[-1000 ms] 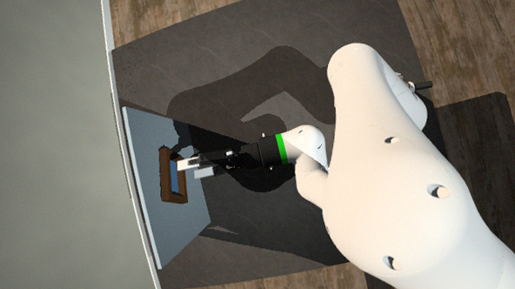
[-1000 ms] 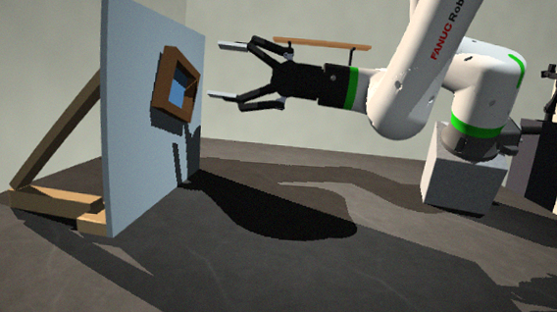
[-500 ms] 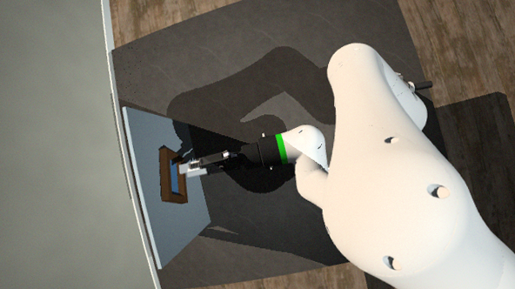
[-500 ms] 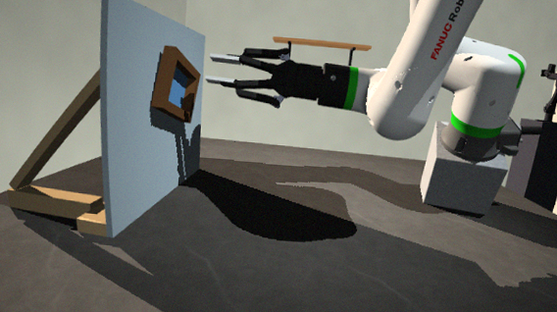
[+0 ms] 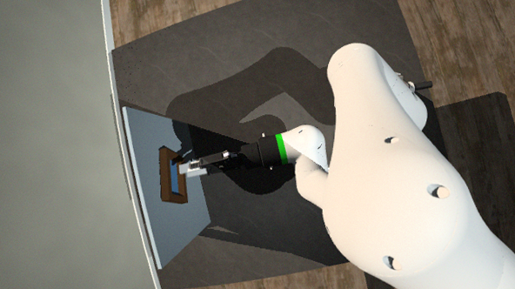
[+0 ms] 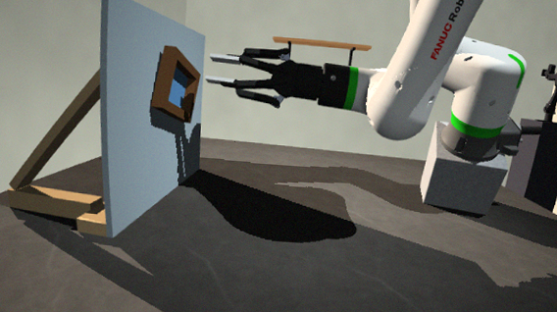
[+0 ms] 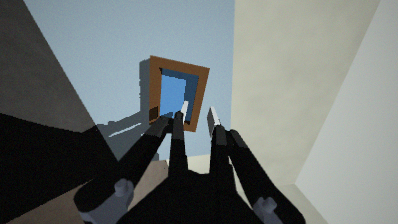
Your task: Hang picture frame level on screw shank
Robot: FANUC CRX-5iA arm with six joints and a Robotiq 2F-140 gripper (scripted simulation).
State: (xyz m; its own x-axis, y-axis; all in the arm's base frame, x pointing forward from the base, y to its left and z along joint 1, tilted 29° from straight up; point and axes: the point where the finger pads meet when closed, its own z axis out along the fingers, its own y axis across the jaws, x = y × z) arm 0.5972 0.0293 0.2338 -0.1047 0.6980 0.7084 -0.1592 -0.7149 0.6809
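Right now the picture frame is 10 cm ahead of my hand, 2 cm to the left of it and 5 cm below it. Round my hand: pale blue wall panel: 12 cm ahead, 2 cm to the left, 10 cm below.
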